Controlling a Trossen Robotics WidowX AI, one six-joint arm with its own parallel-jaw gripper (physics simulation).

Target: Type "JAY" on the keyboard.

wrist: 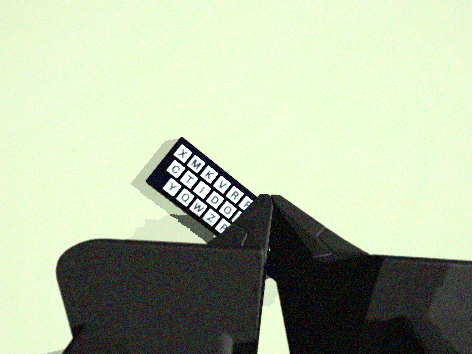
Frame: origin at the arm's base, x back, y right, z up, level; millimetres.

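Where they show: gripper, fingertip midpoint: (268,204).
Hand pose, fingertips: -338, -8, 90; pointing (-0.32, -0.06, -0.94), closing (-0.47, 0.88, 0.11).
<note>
Each offset is from my fingertips to the top centre of the thing, as dx, dy, dz. "*": to the spot under its first point. Level surfaces: height alone.
The keyboard @[* +48, -74, -209] (159,175) is a dark slab with white lettered keys, lying slanted left of the wrist view's middle. Three rows of keys show, among them X, M, K, V and R in the upper row, C, T, I, D in the middle row, and Q, W, Z in the lower row. The Y key @[+52, -55, -204] (172,187) is in plain view at the left end of the lower row. The J and A keys do not show; the keyboard's right part is hidden behind the fingers. My gripper (268,204) is shut and empty, its fingertips beside the visible part's right end.
The keyboard lies on a pale green surface @[dz -221] (310,90). A grey shadow (155,156) falls along the keyboard's left end, and more shadow lies below it. The dark gripper body covers most of the lower part of the view.
</note>
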